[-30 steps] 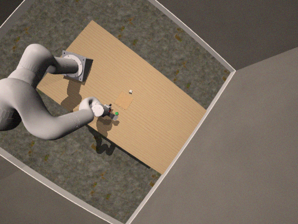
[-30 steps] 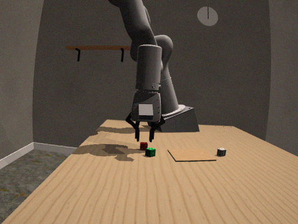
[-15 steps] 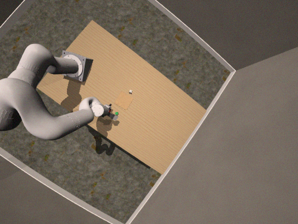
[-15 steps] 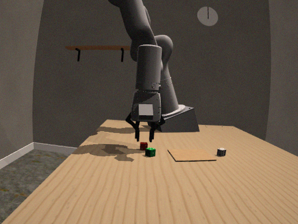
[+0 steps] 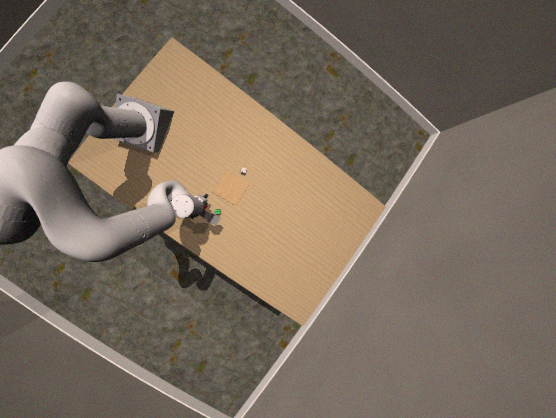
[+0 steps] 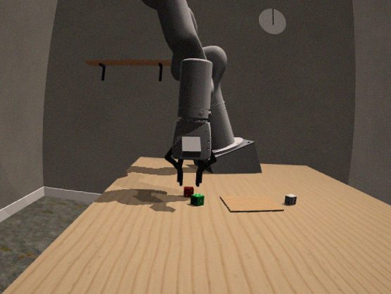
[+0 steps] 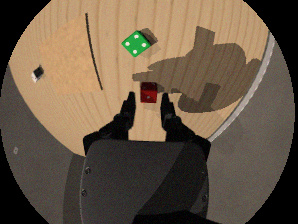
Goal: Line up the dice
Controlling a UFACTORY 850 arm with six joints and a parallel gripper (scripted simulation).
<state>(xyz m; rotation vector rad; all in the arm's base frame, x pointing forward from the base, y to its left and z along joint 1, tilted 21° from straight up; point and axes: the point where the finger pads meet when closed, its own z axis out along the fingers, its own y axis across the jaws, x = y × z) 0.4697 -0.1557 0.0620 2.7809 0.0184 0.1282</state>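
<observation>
Right now my hand is 4 cm above the red die. The rest, counted from my hand: white die (7 cm ahead, 27 cm to the left, 4 cm below); green die (8 cm ahead, 2 cm to the left, 4 cm below); tan mat (7 cm ahead, 16 cm to the left, 5 cm below).
</observation>
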